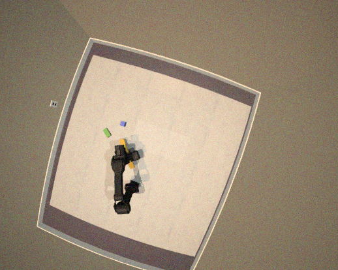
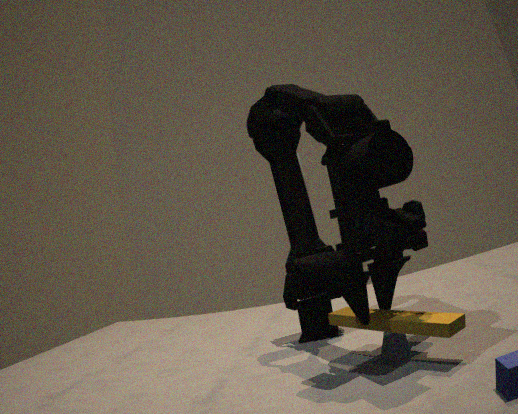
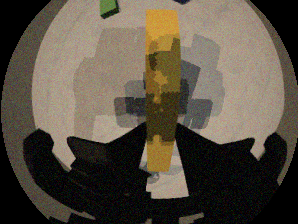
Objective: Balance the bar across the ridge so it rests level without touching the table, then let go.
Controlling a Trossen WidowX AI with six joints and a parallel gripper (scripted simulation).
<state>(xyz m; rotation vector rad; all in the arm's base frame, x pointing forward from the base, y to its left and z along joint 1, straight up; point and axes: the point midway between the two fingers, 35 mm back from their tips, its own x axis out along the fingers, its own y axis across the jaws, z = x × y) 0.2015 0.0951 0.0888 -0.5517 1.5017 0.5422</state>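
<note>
The yellow bar is 20 mm ahead of my gripper tip and 20 mm to the left of it. The rest, counted from my gripper tip: blue cube 210 mm ahead, 120 mm to the left, 40 mm below; green block 110 mm ahead, 220 mm to the left, 50 mm below.
</note>
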